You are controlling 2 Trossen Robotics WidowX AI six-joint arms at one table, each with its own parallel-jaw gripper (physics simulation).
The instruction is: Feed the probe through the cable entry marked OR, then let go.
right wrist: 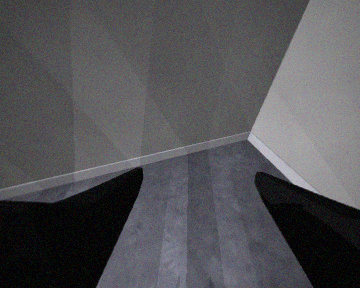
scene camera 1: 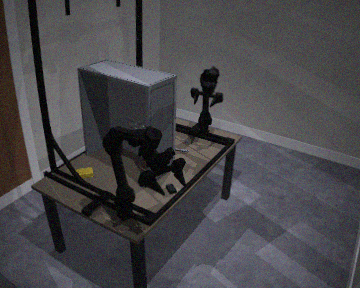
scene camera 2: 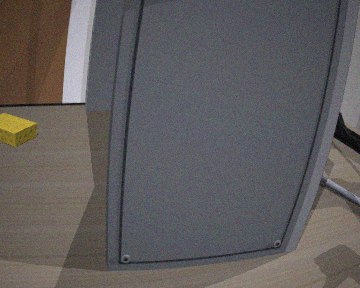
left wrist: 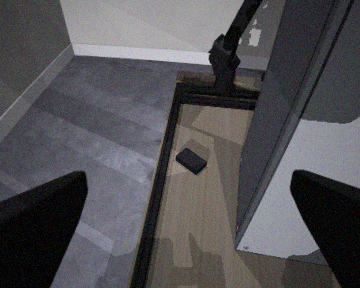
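Observation:
A thin silvery rod, which looks like the probe, lies on the table beside the tall grey cabinet. The right arm partly covers the cabinet's broad side in scene camera 1; a faint light detail shows there, but no OR mark can be read. My left gripper is open and empty, raised above the table beyond the cabinet. My right gripper is open and empty, low near the front table edge and pointing outward. The rod does not show in either wrist view.
A small dark block lies on the table near the right gripper. A yellow sponge-like block lies on the far left. A black frame borders the table and rises behind it.

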